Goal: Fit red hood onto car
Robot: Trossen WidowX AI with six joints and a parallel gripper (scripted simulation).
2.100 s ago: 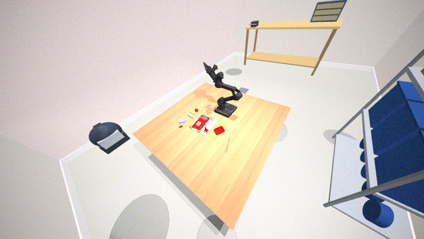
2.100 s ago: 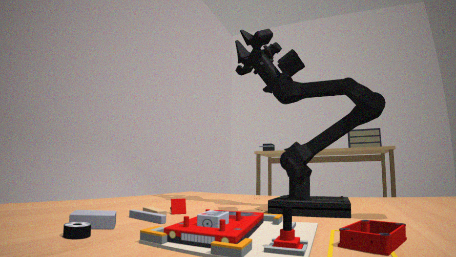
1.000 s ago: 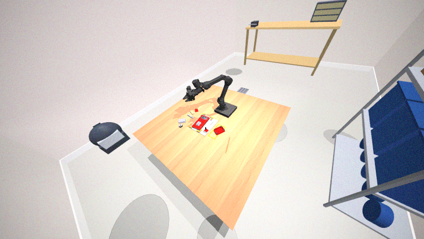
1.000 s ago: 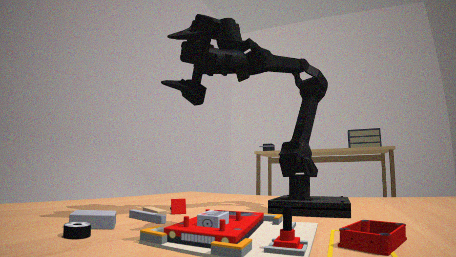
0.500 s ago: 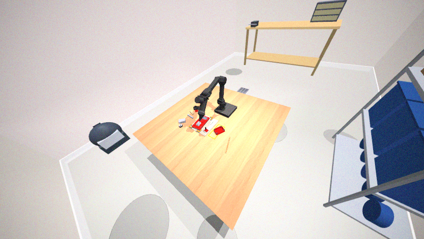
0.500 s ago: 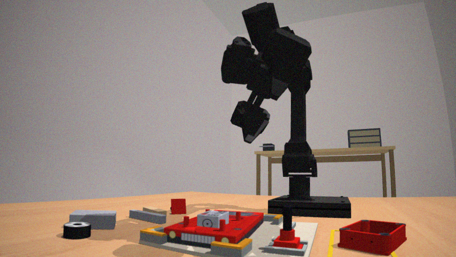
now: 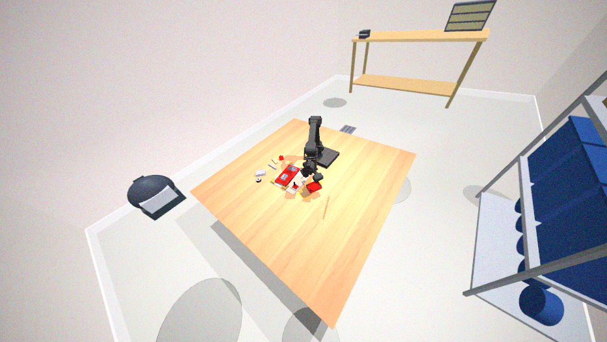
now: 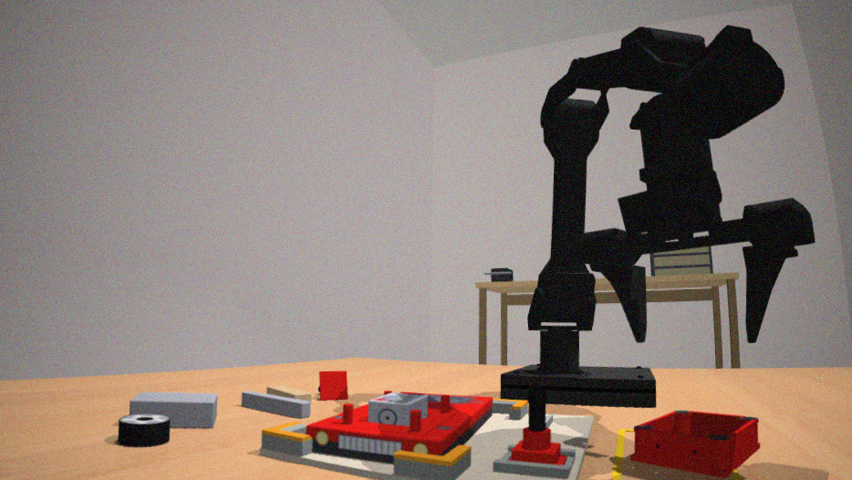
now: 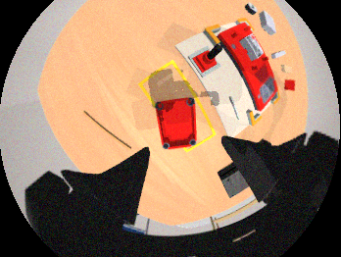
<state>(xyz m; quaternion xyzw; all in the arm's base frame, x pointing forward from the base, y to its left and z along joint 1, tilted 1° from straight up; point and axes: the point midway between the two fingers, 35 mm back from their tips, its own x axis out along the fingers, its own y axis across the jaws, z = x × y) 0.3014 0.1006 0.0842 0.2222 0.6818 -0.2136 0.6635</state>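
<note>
Now: gripper tip 8 cm above the red hood and 1 cm short of it. Also, from my gripper tip: grey engine block: 24 cm to the right, 6 cm below, 2 cm ahead; then black wheel: 43 cm to the right, 11 cm ahead, 8 cm below.
</note>
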